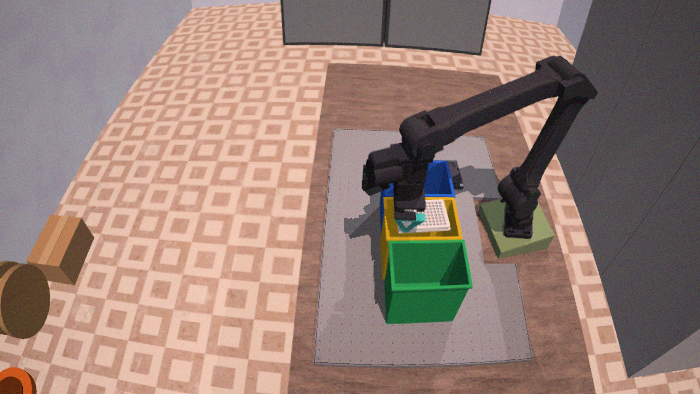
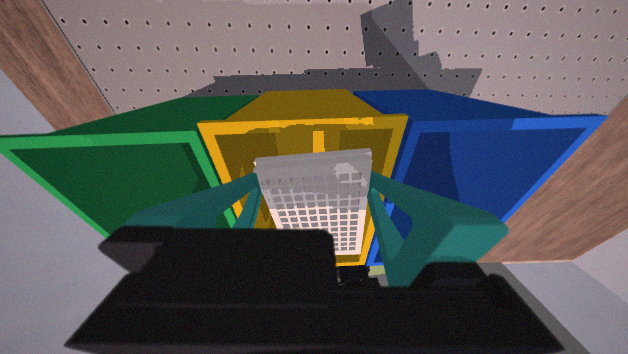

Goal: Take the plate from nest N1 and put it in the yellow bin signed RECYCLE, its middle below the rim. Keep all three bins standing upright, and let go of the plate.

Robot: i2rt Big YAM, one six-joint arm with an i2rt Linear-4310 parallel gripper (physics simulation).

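Seen in the pictures: gripper, fingertip midpoint: [image 1: 404,217] [image 2: 314,177]; arm's base at its link origin: [image 1: 518,221].
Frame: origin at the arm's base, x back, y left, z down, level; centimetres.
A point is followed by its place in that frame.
Note:
The white plate [image 1: 436,215] @(z -14.2, x -26.2, y 16.3 cm) [image 2: 320,200] @(z -14.8, x -32.3, y 17.6 cm), with a grid of small wells, is held roughly level over or in the opening of the yellow bin [image 1: 425,239] @(z -14.2, x -27.8, y 24.1 cm) [image 2: 300,121] @(z -14.3, x -38.0, y 20.3 cm). Its outline falls mostly inside the rim; its height against the rim is hard to tell. My gripper [image 1: 412,221] @(z -13.8, x -33.8, y 18.4 cm) [image 2: 314,177] @(z -13.8, x -33.8, y 18.4 cm) is shut on the plate, with a teal finger against each of its two sides. The yellow bin stands upright between the green bin [image 1: 425,305] @(z -5.8, x -24.5, y 36.5 cm) [image 2: 115,185] @(z -11.1, x -27.1, y 36.9 cm) and the blue bin [image 1: 440,179] @(z -7.9, x -26.1, y -2.6 cm) [image 2: 525,160] @(z -12.7, x -38.5, y 0.5 cm), both also upright. The RECYCLE sign and nest N1 cannot be made out.
The bins stand close together on a grey perforated mat [image 1: 350,310] @(z 3.7, x -41.9, y 36.9 cm) [image 2: 200,30] @(z 3.7, x -41.4, y 34.4 cm). A dark block [image 1: 455,175] @(z 2.5, x -20.8, y -16.5 cm) shows behind the blue bin. The arm's base stands on a green block [image 1: 520,245] @(z 0.6, x 0.9, y 8.4 cm) to the right. A large dark cabinet [image 1: 645,175] stands further right.

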